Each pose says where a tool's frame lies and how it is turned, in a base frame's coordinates. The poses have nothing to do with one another.
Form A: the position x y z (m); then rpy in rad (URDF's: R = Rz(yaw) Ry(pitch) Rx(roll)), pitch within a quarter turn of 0, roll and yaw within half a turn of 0.
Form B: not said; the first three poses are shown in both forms.
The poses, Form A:
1: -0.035, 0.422, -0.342, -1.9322, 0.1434, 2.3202
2: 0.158, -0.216, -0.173, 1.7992, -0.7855, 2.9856
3: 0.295, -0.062, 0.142, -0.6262, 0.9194, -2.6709
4: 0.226, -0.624, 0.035, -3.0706, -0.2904, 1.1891
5: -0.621, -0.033, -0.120, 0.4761, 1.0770, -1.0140
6: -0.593, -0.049, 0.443, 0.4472, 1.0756, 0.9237
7: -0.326, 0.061, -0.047, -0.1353, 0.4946, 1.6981
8: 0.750, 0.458, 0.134, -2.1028, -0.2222, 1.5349
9: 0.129, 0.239, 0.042, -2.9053, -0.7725, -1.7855
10: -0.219, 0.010, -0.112, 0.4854, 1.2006, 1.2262
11: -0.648, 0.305, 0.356, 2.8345, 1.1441, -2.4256
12: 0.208, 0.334, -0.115, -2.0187, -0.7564, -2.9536
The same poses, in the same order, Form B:
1: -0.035, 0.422, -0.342, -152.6, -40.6, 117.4
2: 0.158, -0.216, -0.173, -134.3, -0.4, -99.2
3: 0.295, -0.062, 0.142, -124.6, -18.0, 58.9
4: 0.226, -0.624, 0.035, -69.1, 2.3, -163.0
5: -0.621, -0.033, -0.120, -75.5, 1.4, 65.1
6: -0.593, -0.049, 0.443, 59.7, 55.4, -41.0
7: -0.326, 0.061, -0.047, 96.5, -11.2, -27.3
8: 0.750, 0.458, 0.134, -86.1, -59.0, -163.9
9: 0.129, 0.239, 0.042, 98.8, 4.8, 134.3
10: -0.219, 0.010, -0.112, 79.9, 45.9, -62.6
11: -0.648, 0.305, 0.356, 110.5, 27.1, -116.3
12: 0.208, 0.334, -0.115, 136.1, -7.1, 108.5
